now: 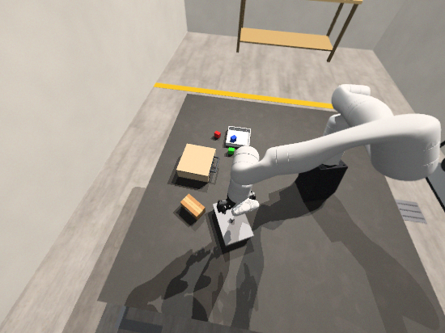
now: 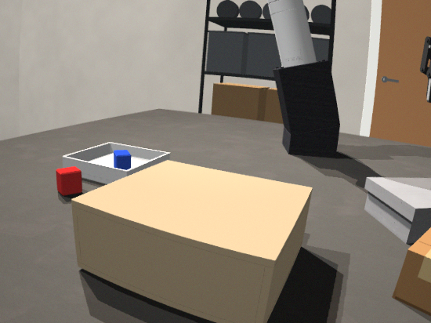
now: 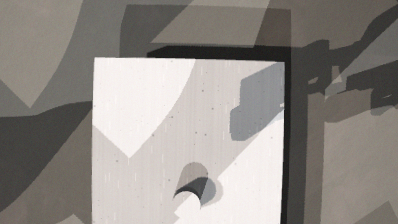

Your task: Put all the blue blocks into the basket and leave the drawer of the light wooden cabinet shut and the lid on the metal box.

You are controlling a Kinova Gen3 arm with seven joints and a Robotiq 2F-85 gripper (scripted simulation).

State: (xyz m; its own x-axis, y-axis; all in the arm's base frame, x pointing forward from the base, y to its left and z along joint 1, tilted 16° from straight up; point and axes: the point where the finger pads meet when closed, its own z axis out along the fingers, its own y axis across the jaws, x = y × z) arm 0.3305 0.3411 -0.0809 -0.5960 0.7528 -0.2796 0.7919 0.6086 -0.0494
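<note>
The brown box is 200 mm ahead of my hand and 150 mm below it. The rest, counted from my hand: grey metal box: 160 mm below; lid: 140 mm below; drawer: 260 mm ahead, 240 mm to the right, 150 mm below.
</note>
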